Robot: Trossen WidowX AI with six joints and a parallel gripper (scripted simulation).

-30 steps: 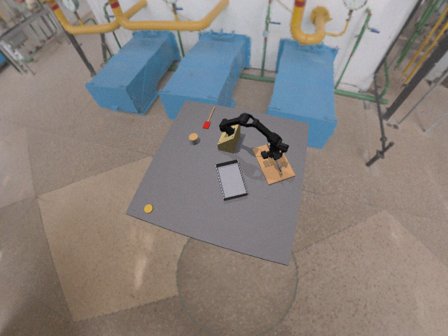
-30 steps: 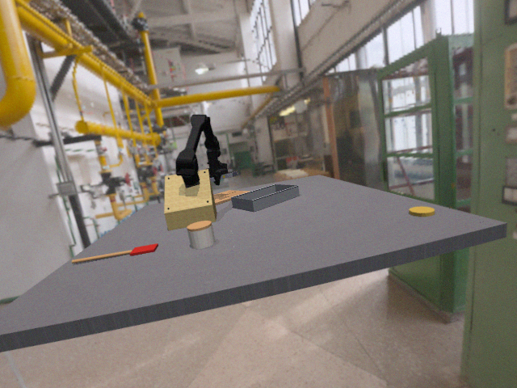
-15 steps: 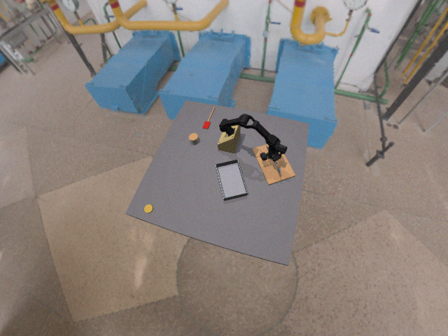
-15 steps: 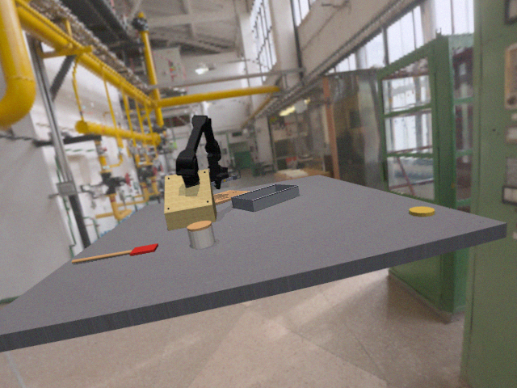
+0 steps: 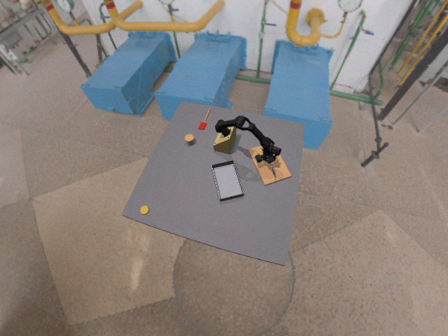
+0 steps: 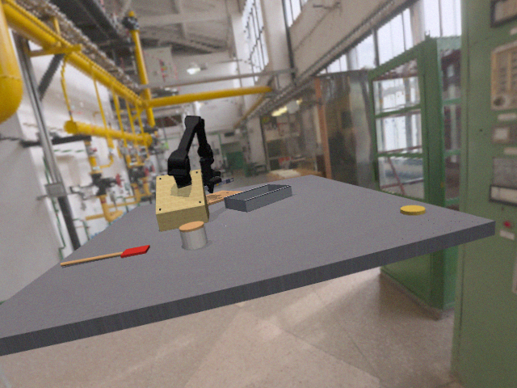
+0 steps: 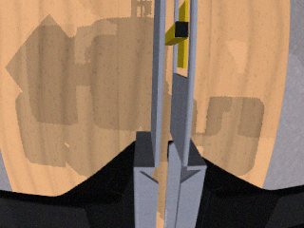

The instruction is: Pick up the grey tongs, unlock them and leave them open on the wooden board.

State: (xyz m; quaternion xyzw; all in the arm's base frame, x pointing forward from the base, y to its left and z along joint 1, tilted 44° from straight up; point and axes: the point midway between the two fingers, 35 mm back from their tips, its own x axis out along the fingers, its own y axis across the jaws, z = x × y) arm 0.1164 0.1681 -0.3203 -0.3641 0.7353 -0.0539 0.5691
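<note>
Right now the wooden board is 40 mm below my gripper tip, 20 mm to the left of it and 10 mm behind it. The rest, counted from my gripper tip: roasting tin: 290 mm to the right, 220 mm ahead, 20 mm below.
</note>
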